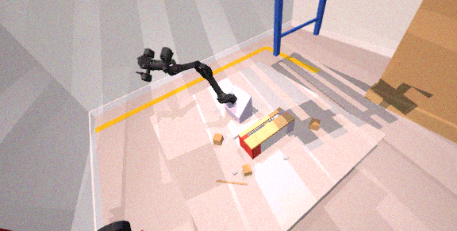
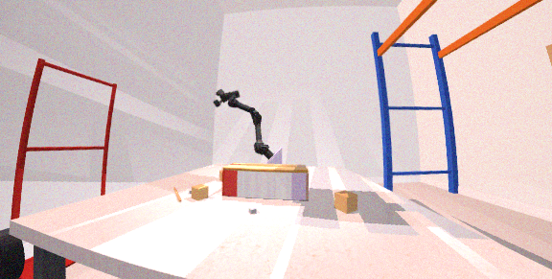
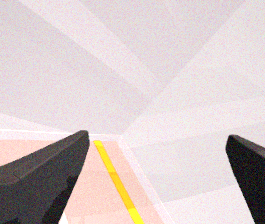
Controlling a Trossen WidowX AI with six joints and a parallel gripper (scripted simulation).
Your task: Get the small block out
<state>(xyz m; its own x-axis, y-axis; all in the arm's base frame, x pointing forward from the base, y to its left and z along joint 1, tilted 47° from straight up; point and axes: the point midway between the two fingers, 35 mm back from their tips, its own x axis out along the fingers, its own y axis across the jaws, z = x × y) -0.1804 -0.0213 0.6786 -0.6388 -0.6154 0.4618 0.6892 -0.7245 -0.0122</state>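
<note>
The long box lies 460 mm ahead of my gripper tip, 590 mm to the left of it and 550 mm below it. Round my gripper tip: thin stick (650 mm ahead, 210 mm to the left, 610 mm below).
</note>
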